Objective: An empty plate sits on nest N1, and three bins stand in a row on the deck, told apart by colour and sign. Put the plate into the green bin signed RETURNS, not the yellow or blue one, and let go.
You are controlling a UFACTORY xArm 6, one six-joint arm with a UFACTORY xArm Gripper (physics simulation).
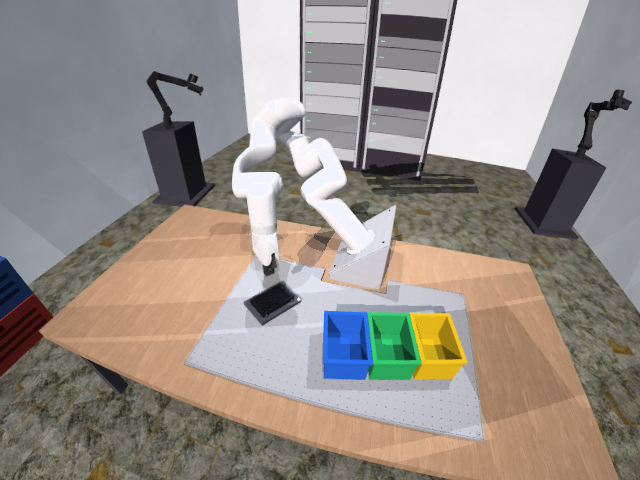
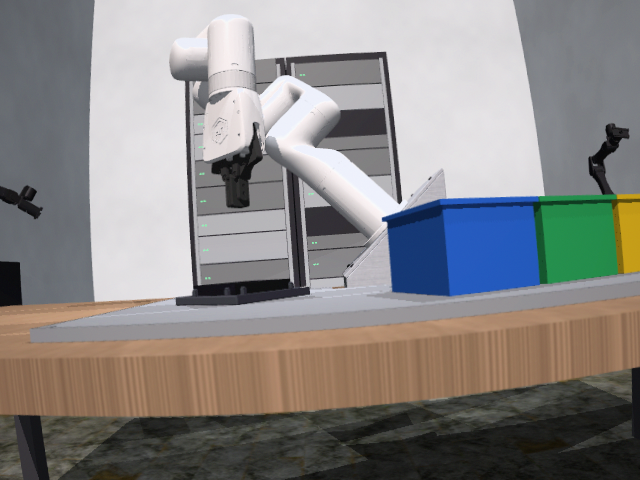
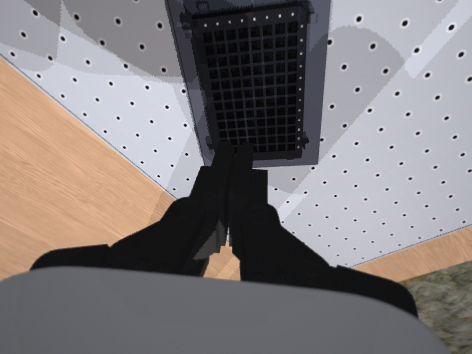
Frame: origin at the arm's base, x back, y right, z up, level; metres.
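Where they show: gripper, fingertip midpoint: [image 1: 269,273] [image 2: 238,207] [image 3: 236,167]; arm's base, origin of the base link: [image 1: 361,243].
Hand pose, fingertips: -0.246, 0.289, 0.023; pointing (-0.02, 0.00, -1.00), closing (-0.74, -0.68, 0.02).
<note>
Each offset is from my fingertips to the centre of the thing, as dx, dy, dz. "spot": to the spot under its first point.
The black gridded plate {-0.007, -0.001, -0.118} [image 1: 272,299] [image 3: 255,85] [image 2: 263,285] lies flat on its dark nest {spot: -0.094, +0.004, -0.125} [image 1: 263,320] [image 2: 206,300] [image 3: 320,100], on the left part of the grey deck. My gripper [image 1: 269,271] [image 2: 237,206] [image 3: 236,167] is shut with its fingertips together and nothing between them. It hangs well above the deck, apart from the plate and towards its rear side. The green bin [image 1: 393,372] [image 2: 578,240] stands in the middle of the row, between the blue bin [image 1: 346,370] [image 2: 491,248] and the yellow bin {spot: -0.216, -0.534, -0.090} [image 1: 439,371] [image 2: 629,237]. The bins' signs cannot be read.
The perforated deck [image 1: 248,361] [image 2: 155,330] [image 3: 380,165] lies on the wooden table [image 1: 129,310] [image 2: 310,382]. The arm's slanted metal base [image 1: 361,271] stands behind the bins. Server racks [image 1: 370,103] and two dark pedestals [image 1: 178,160] [image 1: 563,193] stand beyond the table.
</note>
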